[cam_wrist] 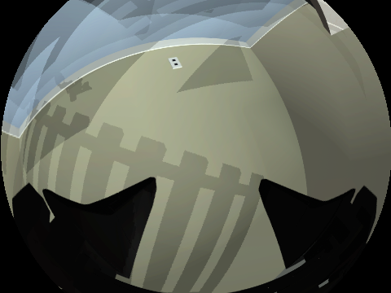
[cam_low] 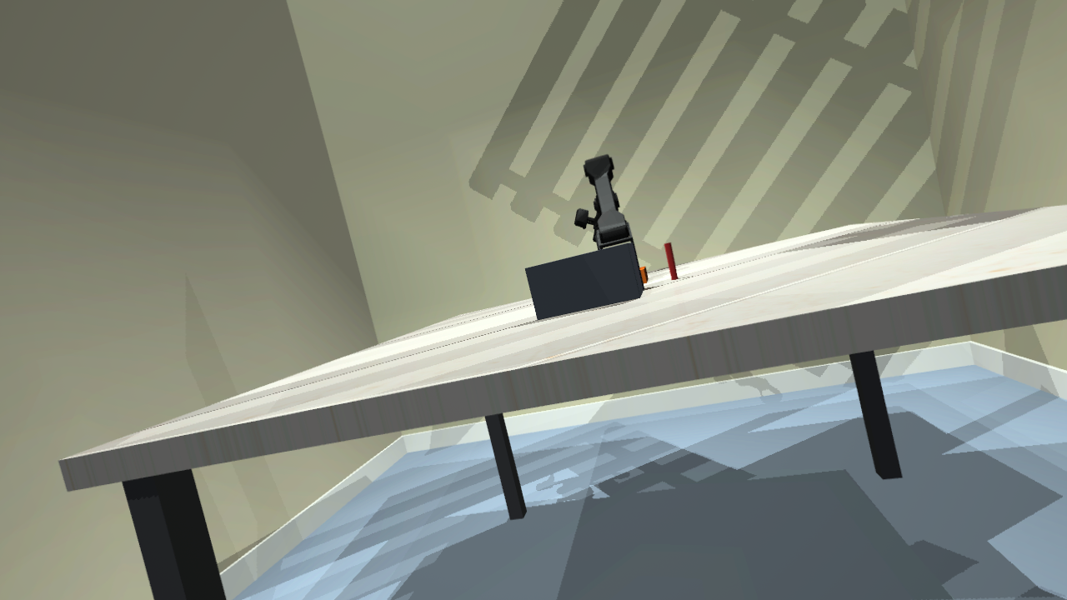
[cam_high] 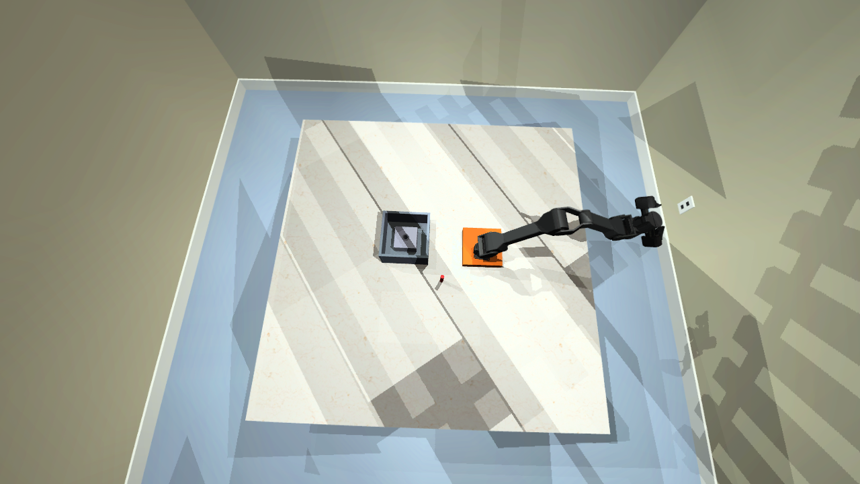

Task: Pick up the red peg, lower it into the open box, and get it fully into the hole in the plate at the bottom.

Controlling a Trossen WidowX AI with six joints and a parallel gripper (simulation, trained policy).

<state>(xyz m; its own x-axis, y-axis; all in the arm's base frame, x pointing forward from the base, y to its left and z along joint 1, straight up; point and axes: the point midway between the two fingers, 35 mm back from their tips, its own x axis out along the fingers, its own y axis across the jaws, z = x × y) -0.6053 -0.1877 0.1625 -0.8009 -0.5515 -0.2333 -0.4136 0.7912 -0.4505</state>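
Now: the red peg 780 mm ahead of my gripper tip, 340 mm to the left of it and 150 mm below it. The rest, counted from my gripper tip: dark box: 950 mm ahead, 210 mm to the left, 160 mm below; then light grey plate: 950 mm ahead, 210 mm to the left, 140 mm below.
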